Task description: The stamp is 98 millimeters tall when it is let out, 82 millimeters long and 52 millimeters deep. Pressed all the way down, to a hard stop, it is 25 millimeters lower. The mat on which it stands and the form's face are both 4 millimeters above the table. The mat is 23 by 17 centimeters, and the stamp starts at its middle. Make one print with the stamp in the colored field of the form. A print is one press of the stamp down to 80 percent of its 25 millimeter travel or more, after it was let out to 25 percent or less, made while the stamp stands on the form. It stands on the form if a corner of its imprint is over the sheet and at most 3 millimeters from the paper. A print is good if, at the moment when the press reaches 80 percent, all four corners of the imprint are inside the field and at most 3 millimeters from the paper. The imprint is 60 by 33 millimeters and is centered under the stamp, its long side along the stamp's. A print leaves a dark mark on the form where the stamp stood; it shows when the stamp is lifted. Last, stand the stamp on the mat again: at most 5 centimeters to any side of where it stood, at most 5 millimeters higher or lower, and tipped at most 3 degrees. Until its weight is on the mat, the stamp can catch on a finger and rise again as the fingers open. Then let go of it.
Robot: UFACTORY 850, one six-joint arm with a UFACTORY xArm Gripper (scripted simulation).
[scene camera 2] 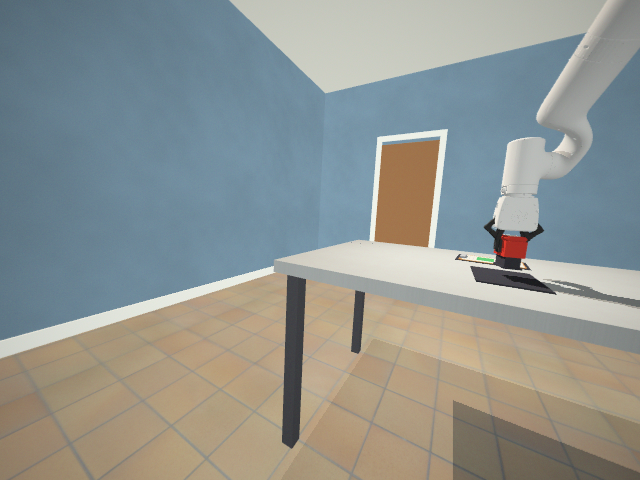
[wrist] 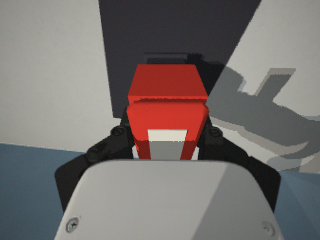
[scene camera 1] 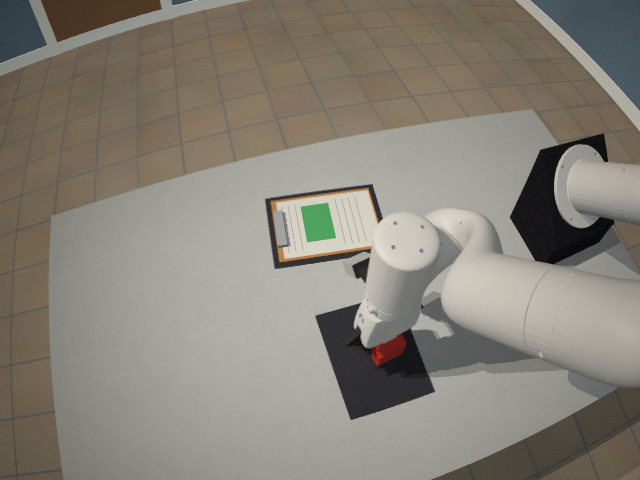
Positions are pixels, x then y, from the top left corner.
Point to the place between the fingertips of my gripper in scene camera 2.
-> At 508, 252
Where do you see a red stamp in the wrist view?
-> At 167, 112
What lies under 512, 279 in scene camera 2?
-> A mat.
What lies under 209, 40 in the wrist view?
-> A mat.
